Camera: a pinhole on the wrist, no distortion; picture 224 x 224 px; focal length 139.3 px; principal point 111.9 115.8 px. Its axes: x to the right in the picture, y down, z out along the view. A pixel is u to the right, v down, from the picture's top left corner.
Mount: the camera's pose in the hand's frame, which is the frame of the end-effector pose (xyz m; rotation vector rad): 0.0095 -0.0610 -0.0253 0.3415 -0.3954 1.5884
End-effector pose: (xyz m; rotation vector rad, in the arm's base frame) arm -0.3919 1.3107 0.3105 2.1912 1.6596 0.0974
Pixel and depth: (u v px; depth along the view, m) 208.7 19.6 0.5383
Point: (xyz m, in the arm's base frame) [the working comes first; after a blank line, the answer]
In the camera's frame: 0.3741 -0.3717 0.5383

-0.0658 1.4597 -0.3249
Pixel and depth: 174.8 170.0 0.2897
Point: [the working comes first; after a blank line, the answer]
In the camera's frame: 0.1308 0.1127 0.2897

-0.4172 1.1437 0.0390
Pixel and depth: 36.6 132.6 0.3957
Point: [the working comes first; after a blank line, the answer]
In the camera's frame: -0.2139 0.0477 0.3957

-0.7307 1.3143 -0.0441
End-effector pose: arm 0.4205 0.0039 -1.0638 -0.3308 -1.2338 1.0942
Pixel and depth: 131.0 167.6 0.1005
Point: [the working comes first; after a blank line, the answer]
In the camera's frame: 0.0138 0.0374 0.1005

0.4090 -0.0905 -0.9878
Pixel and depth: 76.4 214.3 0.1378
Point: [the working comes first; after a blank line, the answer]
In the camera's frame: -0.0351 0.0974 0.1378

0.4359 -0.1708 -0.9732
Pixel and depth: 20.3 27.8 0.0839
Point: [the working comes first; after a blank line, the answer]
In the camera's frame: -0.0552 -0.0530 0.0839

0.4635 -0.0249 -0.9108
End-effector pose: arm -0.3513 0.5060 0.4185 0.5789 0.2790 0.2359
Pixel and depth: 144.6 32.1 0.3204
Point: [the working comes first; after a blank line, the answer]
In the camera's frame: 0.0752 -0.1925 0.3204

-0.0567 0.3038 0.5507
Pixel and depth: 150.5 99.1 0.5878
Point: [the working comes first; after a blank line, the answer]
In the camera's frame: 0.1629 -0.0705 0.5878

-0.0858 0.0893 0.7679
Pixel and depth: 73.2 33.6 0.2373
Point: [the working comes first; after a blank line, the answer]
In the camera's frame: -0.0659 -0.1400 0.2373

-0.1292 0.2880 0.3956
